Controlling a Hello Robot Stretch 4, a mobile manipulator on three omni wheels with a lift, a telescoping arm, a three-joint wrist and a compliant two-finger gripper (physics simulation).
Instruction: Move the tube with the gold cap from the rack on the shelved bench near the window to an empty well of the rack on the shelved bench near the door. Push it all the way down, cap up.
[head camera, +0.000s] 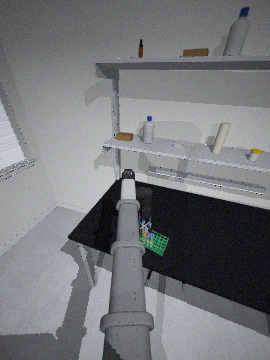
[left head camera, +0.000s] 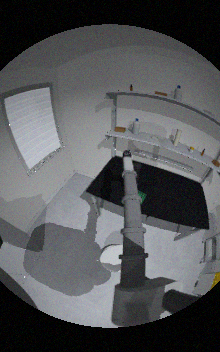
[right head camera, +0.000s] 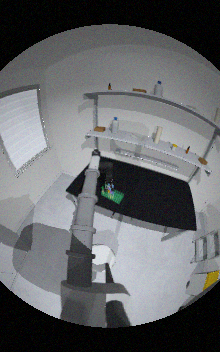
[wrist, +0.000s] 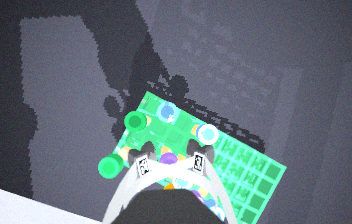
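Seen in the pictures: gripper, between the fingertips: (wrist: 170, 152); robot's base, origin of its link: (left head camera: 114, 257) (right head camera: 99, 257).
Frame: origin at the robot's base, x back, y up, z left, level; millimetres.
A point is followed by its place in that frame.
Note:
The green rack (head camera: 160, 244) {y 764, x -585, z -190 mm} (left head camera: 142, 196) {y 765, x -598, z -212 mm} (right head camera: 116, 197) {y 764, x -583, z -175 mm} (wrist: 272, 171) {y 776, x -598, z -230 mm} stands on the black shelved bench (head camera: 215, 230) {y 734, x -701, z -590 mm} (left head camera: 175, 195) {y 735, x -620, z -647 mm} (right head camera: 155, 197) {y 734, x -593, z -605 mm}, near its front left. It holds several capped tubes, with empty wells at its right end. The gold-capped tube (head camera: 145, 233) {y 851, x -596, z -97 mm} (wrist: 170, 187) {y 845, x -612, z -93 mm} is in the rack, its cap mostly hidden behind the gripper's body in the wrist view. My gripper (head camera: 145, 225) (wrist: 170, 152) {y 795, x -636, z -96 mm} is open above the rack, its fingertips apart around the sight line to a purple cap (wrist: 169, 159) {y 853, x -642, z -93 mm}. The gold cap is not between the fingertips. The door-side rack does not show.
Green caps (wrist: 135, 121) {y 854, x -678, z -64 mm} (wrist: 110, 166) {y 854, x -638, z -40 mm}, a blue cap (wrist: 167, 111) {y 854, x -685, z -94 mm} and a white-blue cap (wrist: 207, 134) {y 854, x -663, z -129 mm} stand close around the fingers. Two wall shelves (head camera: 175, 63) {y 1629, x -966, z -221 mm} (head camera: 185, 151) {y 1193, x -954, z -372 mm} with bottles hang behind the bench. A window (left head camera: 34, 127) {y 1368, x -1214, z 1273 mm} (right head camera: 21, 130) {y 1345, x -1210, z 1274 mm} is at the left.

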